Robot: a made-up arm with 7 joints. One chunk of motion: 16 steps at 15 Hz.
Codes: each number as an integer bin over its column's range. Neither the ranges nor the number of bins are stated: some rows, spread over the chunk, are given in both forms.
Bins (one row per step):
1: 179 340 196 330 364 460
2: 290 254 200 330 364 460
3: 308 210 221 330 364 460
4: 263 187 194 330 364 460
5: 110 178 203 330 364 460
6: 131 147 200 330 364 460
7: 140 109 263 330 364 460
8: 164 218 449 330 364 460
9: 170 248 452 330 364 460
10: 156 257 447 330 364 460
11: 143 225 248 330 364 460
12: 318 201 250 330 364 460
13: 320 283 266 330 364 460
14: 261 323 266 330 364 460
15: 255 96 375 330 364 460
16: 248 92 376 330 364 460
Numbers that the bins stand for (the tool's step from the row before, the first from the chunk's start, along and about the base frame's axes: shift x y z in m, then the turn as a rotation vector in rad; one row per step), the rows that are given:
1: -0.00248 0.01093 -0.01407 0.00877 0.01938 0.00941
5: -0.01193 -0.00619 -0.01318 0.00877 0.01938 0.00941
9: -0.00371 0.00121 0.01850 0.00877 0.01938 0.00941
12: 0.01656 -0.00376 -0.00720 0.00877 0.01938 0.00941
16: 0.00697 -0.01528 0.00883 0.00877 0.01938 0.00941
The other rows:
2: 0.01273 0.00184 -0.01356 0.00877 0.01938 0.00941
3: 0.01519 -0.00281 -0.01089 0.00877 0.01938 0.00941
4: 0.00903 -0.00524 -0.01432 0.00877 0.01938 0.00941
6: -0.00905 -0.00947 -0.01356 0.00877 0.01938 0.00941
7: -0.00782 -0.01348 -0.00555 0.00877 0.01938 0.00941
8: -0.00453 -0.00196 0.01811 0.00877 0.01938 0.00941
10: -0.00563 0.00216 0.01786 0.00877 0.01938 0.00941
11: -0.00741 -0.00122 -0.00745 0.00877 0.01938 0.00941
13: 0.01684 0.00491 -0.00516 0.00877 0.01938 0.00941
14: 0.00875 0.00913 -0.00516 0.00877 0.01938 0.00941
15: 0.00793 -0.01486 0.00870 0.00877 0.01938 0.00941

